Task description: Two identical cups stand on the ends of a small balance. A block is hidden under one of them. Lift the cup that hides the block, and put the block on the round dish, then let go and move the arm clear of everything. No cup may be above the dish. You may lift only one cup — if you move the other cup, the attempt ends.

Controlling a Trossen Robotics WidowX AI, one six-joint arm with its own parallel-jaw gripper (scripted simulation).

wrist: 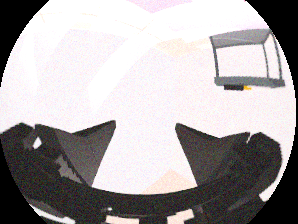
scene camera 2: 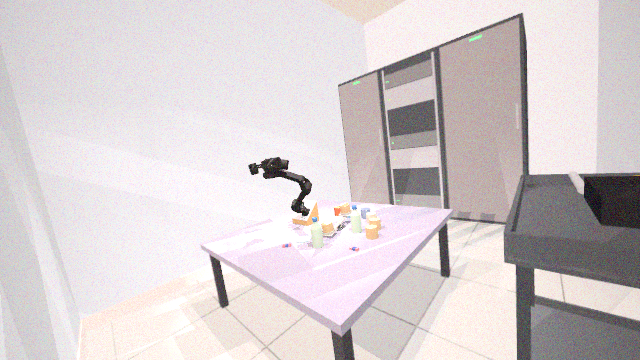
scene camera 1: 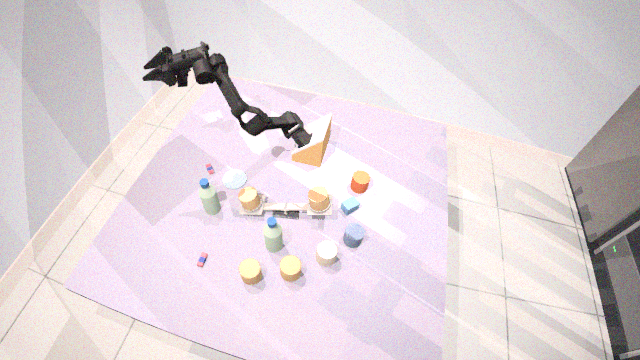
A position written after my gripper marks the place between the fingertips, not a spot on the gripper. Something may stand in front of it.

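Note:
Scene camera 1 shows a balance (scene camera 1: 284, 207) and my gripper (scene camera 1: 143, 73), which is open and holds nothing. The wrist view shows my gripper (wrist: 146, 125) as well.

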